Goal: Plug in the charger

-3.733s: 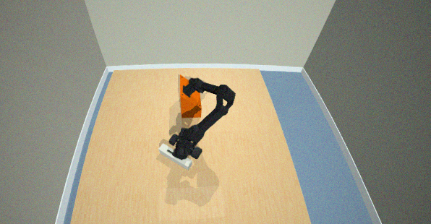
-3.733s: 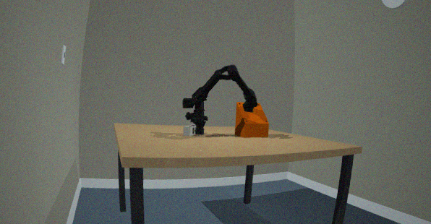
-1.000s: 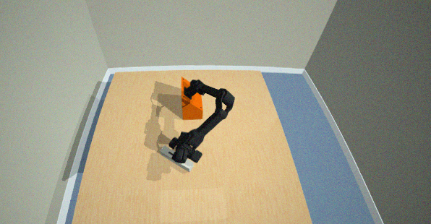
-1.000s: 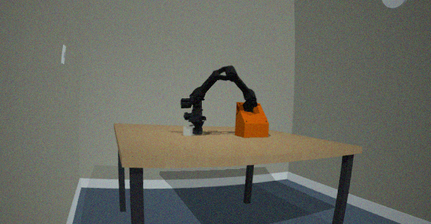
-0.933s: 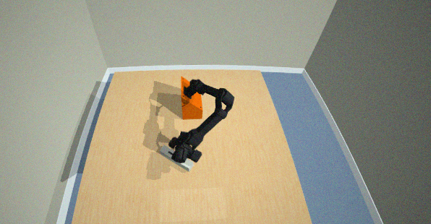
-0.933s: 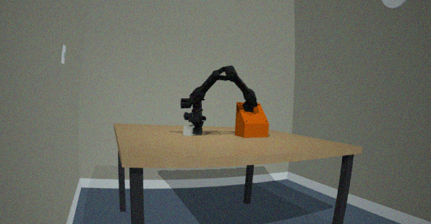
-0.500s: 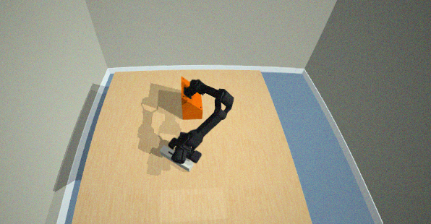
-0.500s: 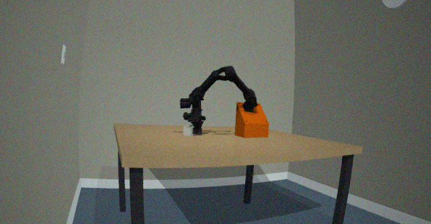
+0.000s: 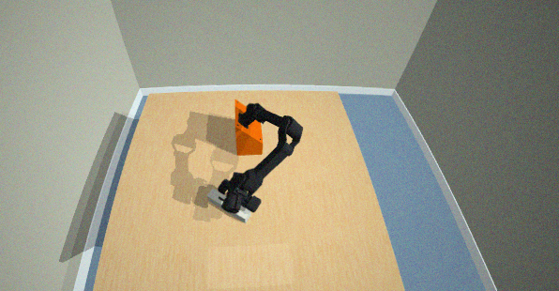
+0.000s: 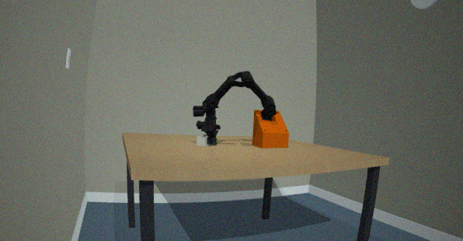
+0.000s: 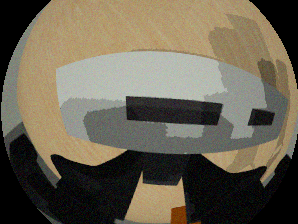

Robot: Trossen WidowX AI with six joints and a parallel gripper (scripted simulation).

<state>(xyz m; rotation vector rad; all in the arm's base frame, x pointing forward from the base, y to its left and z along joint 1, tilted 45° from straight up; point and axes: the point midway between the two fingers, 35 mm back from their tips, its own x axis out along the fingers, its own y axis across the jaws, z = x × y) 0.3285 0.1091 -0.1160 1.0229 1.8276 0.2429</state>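
The dark block lies 1 cm to the right of my gripper tip, 1 cm ahead of it and 1 cm above it.
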